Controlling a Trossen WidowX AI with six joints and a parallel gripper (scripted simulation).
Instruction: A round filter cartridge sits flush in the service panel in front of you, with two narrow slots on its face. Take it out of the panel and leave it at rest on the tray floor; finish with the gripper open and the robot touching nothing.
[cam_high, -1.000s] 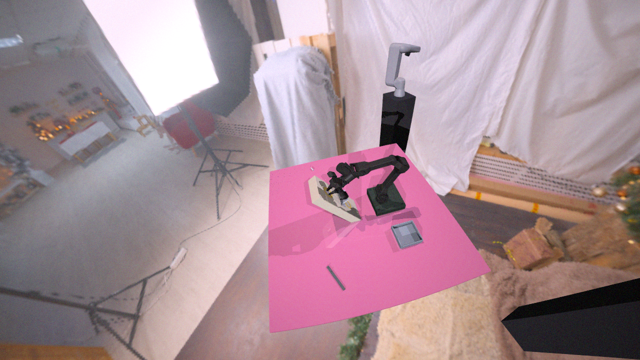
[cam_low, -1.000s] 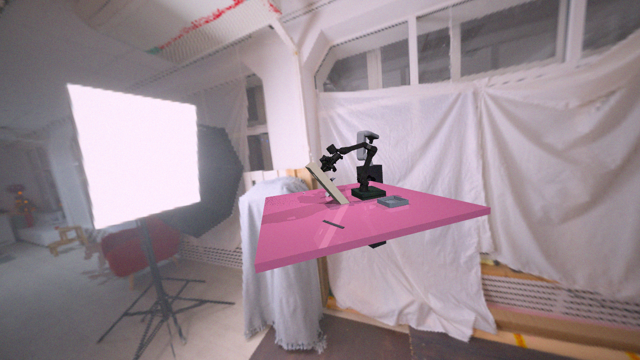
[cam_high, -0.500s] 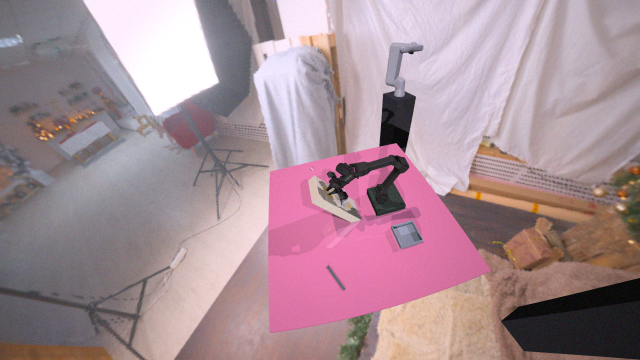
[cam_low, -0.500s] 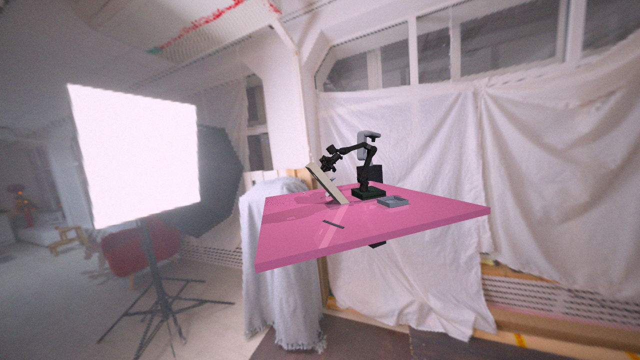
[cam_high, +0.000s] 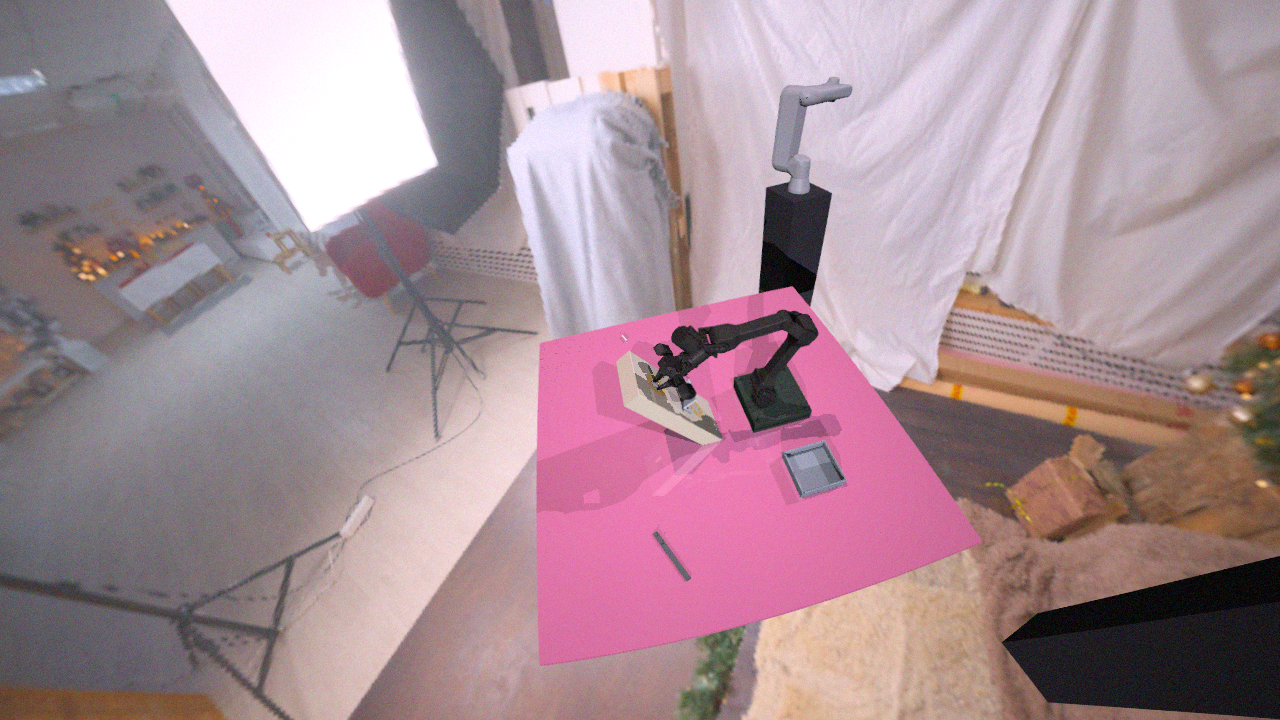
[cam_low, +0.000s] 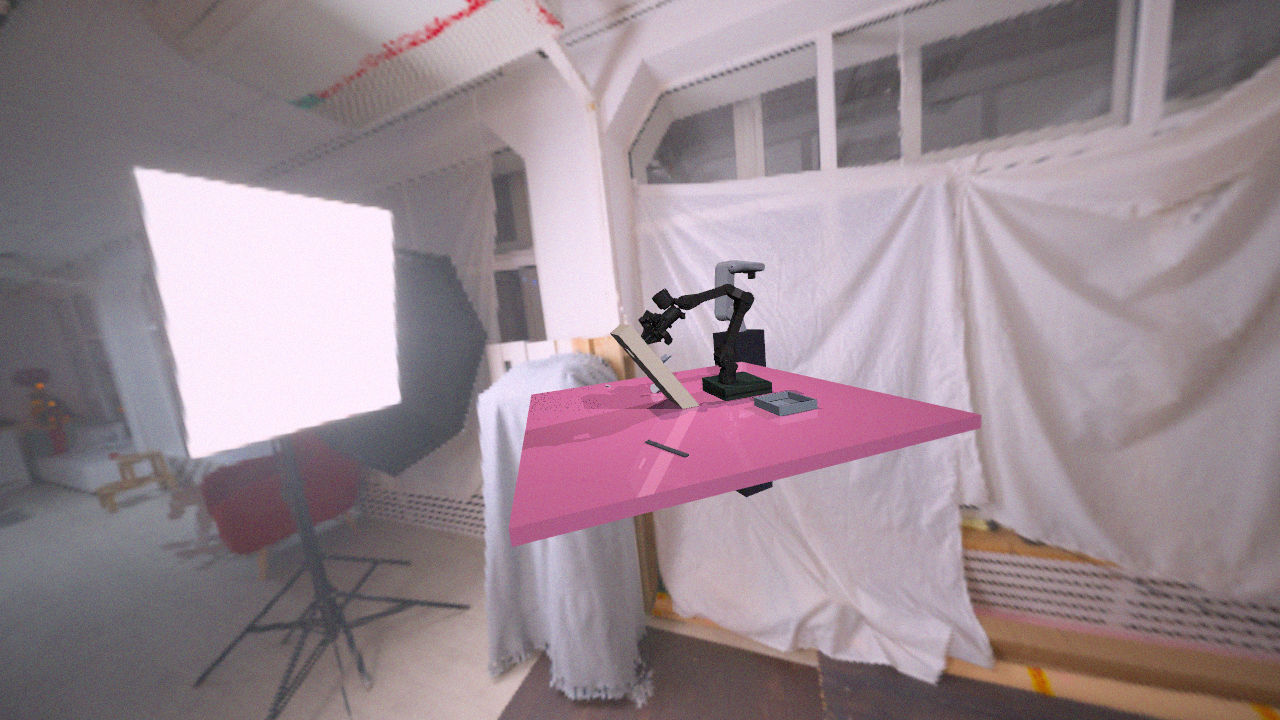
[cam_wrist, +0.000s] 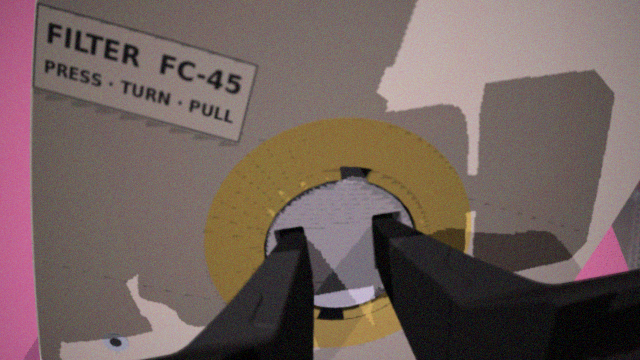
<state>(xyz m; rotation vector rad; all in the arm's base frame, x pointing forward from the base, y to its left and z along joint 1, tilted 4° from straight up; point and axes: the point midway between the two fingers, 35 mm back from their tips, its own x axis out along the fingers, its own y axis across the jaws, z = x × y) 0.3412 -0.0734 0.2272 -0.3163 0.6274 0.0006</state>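
My gripper tip is 1 cm short of the pale grey round filter cartridge and 1 cm above it. Also, from my gripper tip: grey tray (39 cm behind, 35 cm to the left, 25 cm below); then beige service panel (8 cm below, 4 cm behind, 1 cm to the left).
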